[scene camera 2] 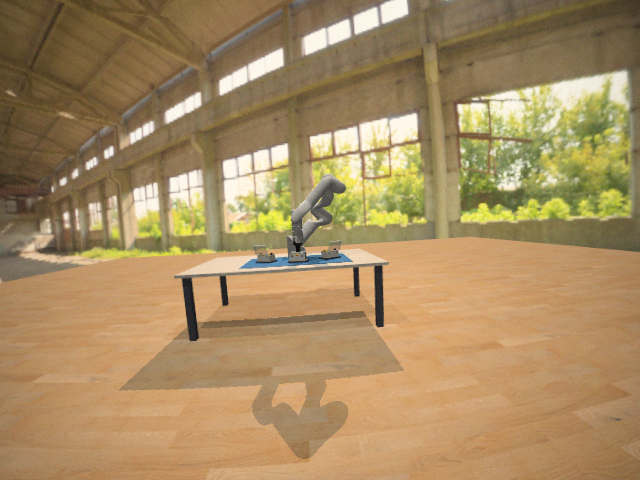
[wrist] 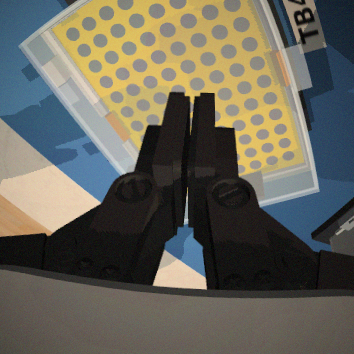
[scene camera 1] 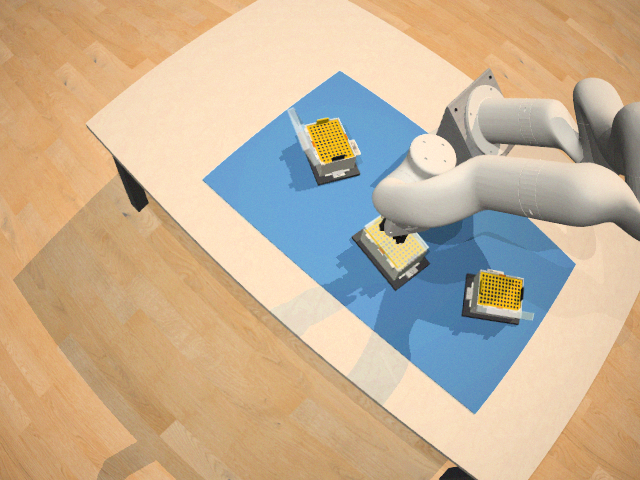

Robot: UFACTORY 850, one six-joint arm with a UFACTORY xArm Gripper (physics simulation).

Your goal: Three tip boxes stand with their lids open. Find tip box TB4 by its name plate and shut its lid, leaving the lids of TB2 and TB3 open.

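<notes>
Tip box TB4 is the middle box; its name plate shows at the upper right in the wrist view. Its clear lid lies down flat over the yellow tip rack and looks shut. My gripper is shut and empty, with its fingertips over the lid; whether they touch it I cannot tell. The other two boxes, one at the upper left and one at the lower right in scene camera 1, have open lids; their name plates are not readable.
The boxes stand on a blue mat on a pale table. The arm's base plate is beyond the mat's edge. The raised lid of the upper left box stands up steeply. Part of another box shows at the wrist view's right edge.
</notes>
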